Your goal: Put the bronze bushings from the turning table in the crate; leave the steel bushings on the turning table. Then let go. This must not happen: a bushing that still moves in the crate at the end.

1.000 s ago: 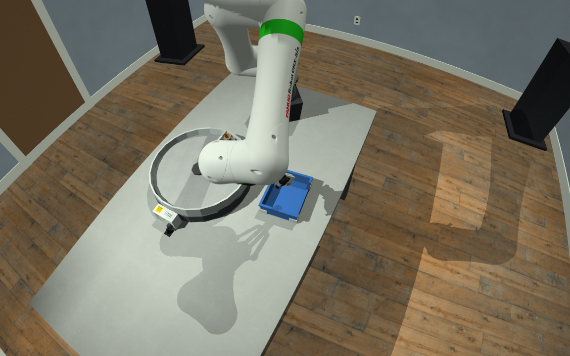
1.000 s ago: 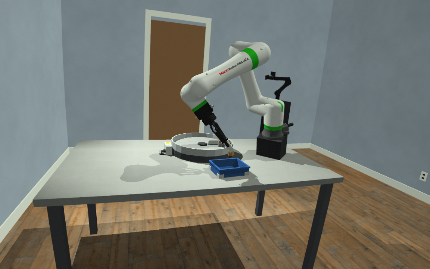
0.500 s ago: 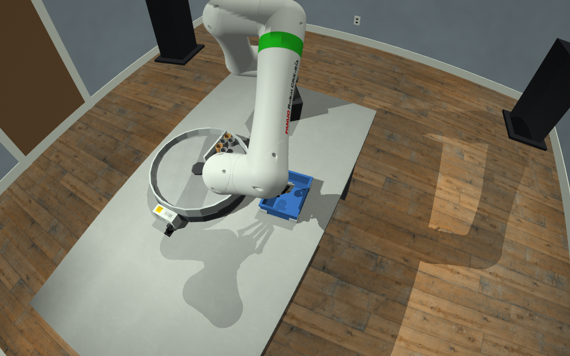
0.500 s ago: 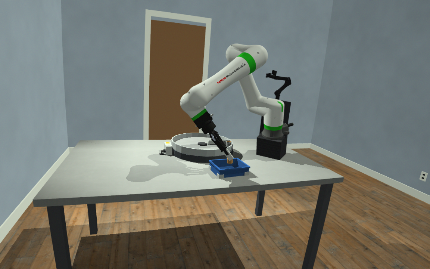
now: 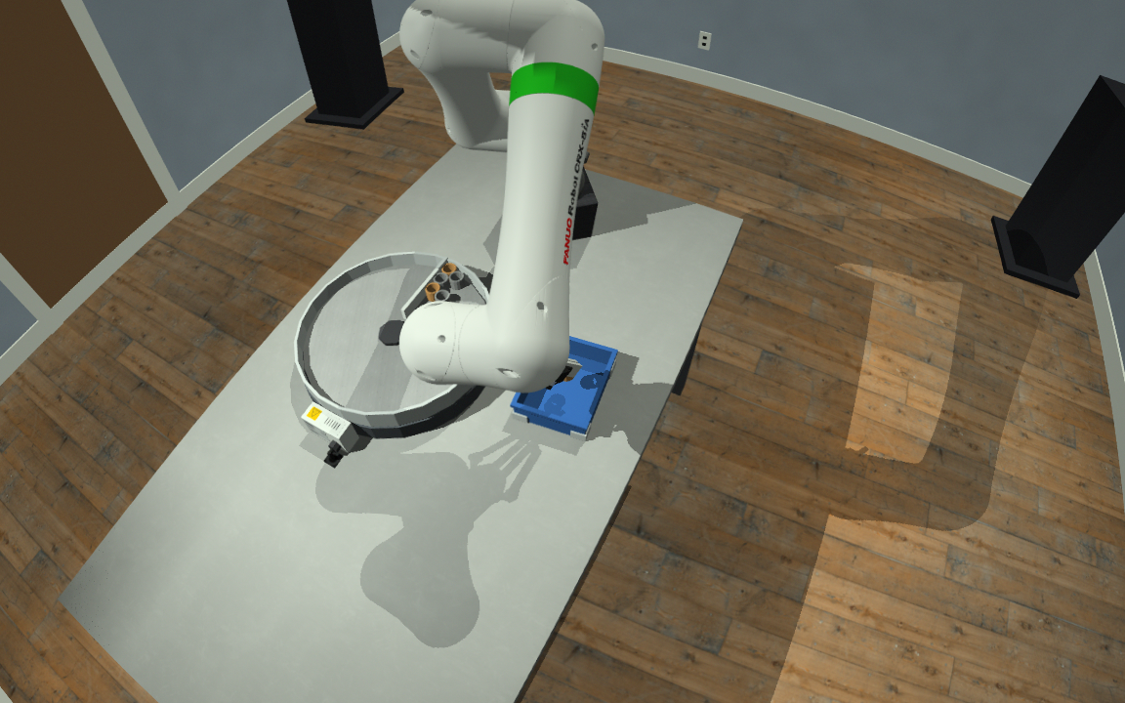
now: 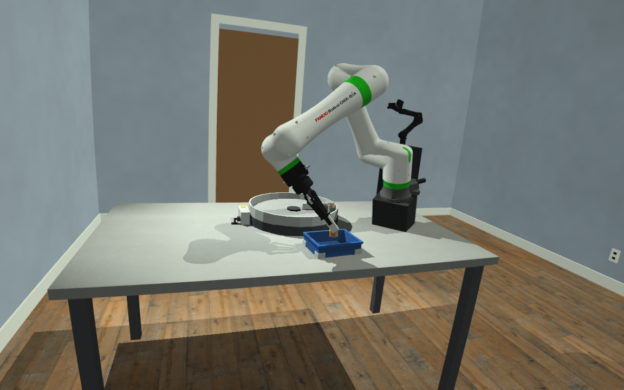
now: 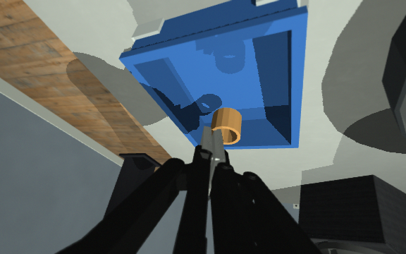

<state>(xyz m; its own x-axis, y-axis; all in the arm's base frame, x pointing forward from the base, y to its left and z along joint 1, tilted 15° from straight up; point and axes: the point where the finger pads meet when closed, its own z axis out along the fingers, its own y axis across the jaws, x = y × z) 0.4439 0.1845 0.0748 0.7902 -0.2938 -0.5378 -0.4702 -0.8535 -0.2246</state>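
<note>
Right now my hand is 2 cm past the blue crate, 1 cm to the left of it and 8 cm above it. Round my hand: round turning table 1 cm ahead, 37 cm to the right, 5 cm below.
</note>
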